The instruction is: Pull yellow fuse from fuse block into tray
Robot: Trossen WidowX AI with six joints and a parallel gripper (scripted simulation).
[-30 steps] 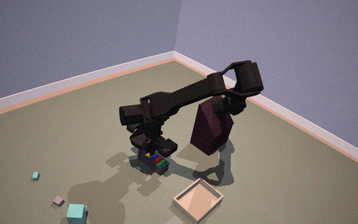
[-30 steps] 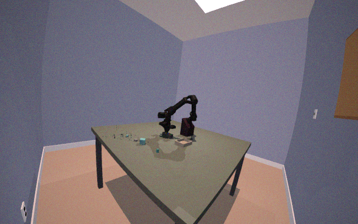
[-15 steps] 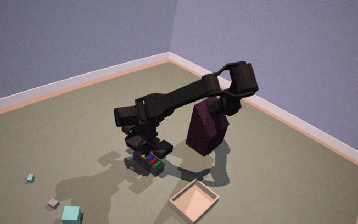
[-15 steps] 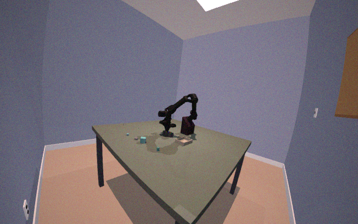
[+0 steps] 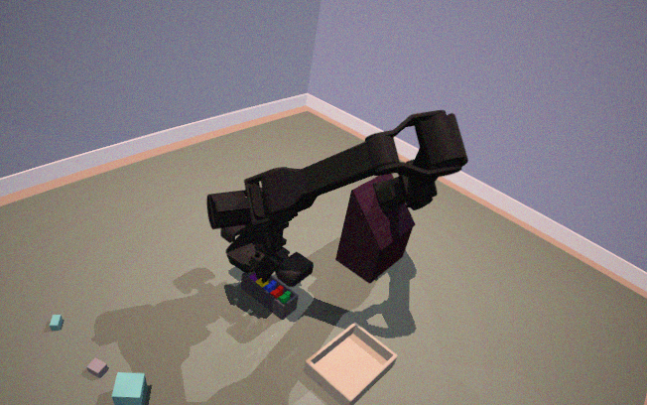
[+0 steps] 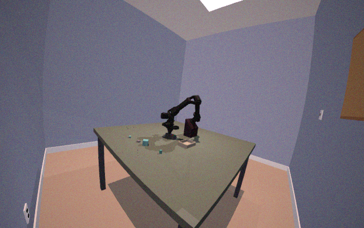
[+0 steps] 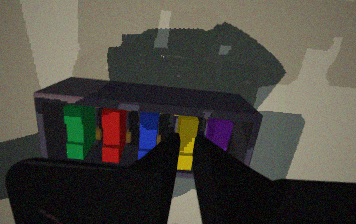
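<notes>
My gripper tip is 2 cm past the tray, 23 cm to the right of it and 3 cm above it. Round my gripper tip: yellow fuse (1 cm below).
</notes>
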